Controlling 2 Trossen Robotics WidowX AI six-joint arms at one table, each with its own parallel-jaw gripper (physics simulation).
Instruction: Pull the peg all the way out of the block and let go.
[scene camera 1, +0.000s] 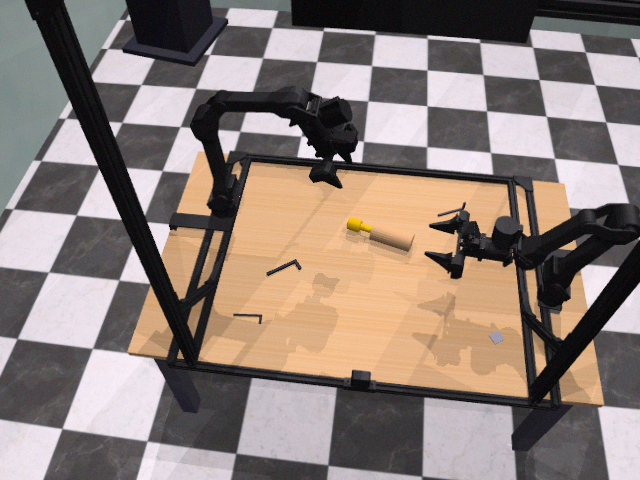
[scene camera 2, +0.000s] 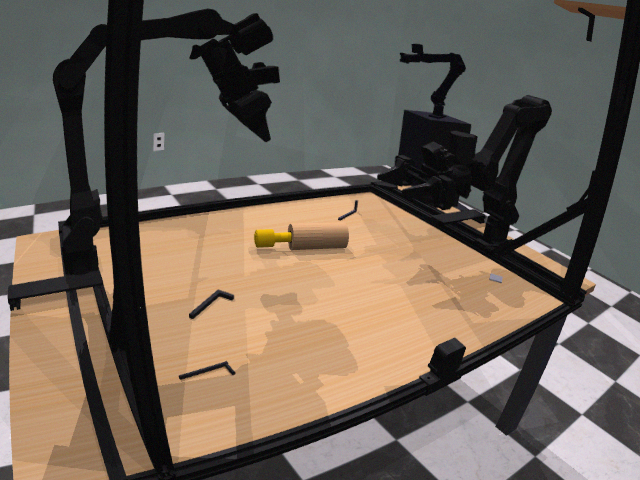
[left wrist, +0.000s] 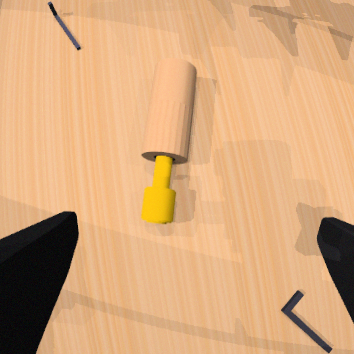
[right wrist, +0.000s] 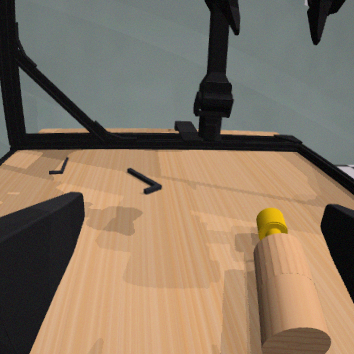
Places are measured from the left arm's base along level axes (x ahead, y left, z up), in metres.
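Pixels of known places: left gripper, fingertip midpoint: (scene camera 1: 346, 175) (scene camera 2: 261, 135) (left wrist: 202, 227) (right wrist: 277, 37); right gripper, fingertip midpoint: (scene camera 1: 426, 238) (scene camera 2: 389, 184) (right wrist: 207, 211); left arm's base, origin of the base link: (scene camera 1: 223, 212) (scene camera 2: 81, 270) (right wrist: 208, 137); right arm's base, origin of the base link: (scene camera 1: 549, 298) (scene camera 2: 494, 239).
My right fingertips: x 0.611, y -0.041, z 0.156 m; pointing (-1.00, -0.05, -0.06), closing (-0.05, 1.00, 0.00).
For each thing: its top centre in the pictures, then the offset to it from my right fingertips. "spot": a spot on its surface instead.
- yellow peg, middle of its top: (left wrist: 162, 165) (right wrist: 279, 233) (scene camera 2: 285, 229) (scene camera 1: 368, 225) 0.103 m left, 0.173 m back, 0.130 m down
- round wooden block, middle of its top: (right wrist: 293, 271) (left wrist: 170, 101) (scene camera 2: 319, 224) (scene camera 1: 392, 230) 0.095 m left, 0.099 m back, 0.119 m down
- small grey square, surface spot: (scene camera 2: 495, 277) (scene camera 1: 496, 336) spot: 0.130 m right, 0.239 m ahead, 0.172 m down
The yellow peg (scene camera 1: 354, 224) (scene camera 2: 264, 238) (left wrist: 158, 205) (right wrist: 271, 219) lies with its thin shaft in the end of the round wooden block (scene camera 1: 391, 238) (scene camera 2: 319, 236) (left wrist: 171, 110) (right wrist: 287, 285). Its wide head and part of the shaft show outside. The block lies on its side on the table. My left gripper (scene camera 1: 344, 173) (left wrist: 202, 227) (right wrist: 277, 37) is open and empty, high above the table on the peg-head side. My right gripper (scene camera 1: 428, 239) (right wrist: 207, 211) is open and empty, off the block's far end, apart from it.
Black L-shaped keys (scene camera 1: 281, 267) (scene camera 2: 204, 304) (left wrist: 307, 330) lie on the table, one of them (scene camera 1: 452, 211) (scene camera 2: 348, 214) near the right gripper. A small grey square (scene camera 1: 496, 337) (scene camera 2: 495, 277) lies at the right. A black frame (scene camera 1: 289, 378) edges the table, with a box (scene camera 1: 360, 378) on its front bar.
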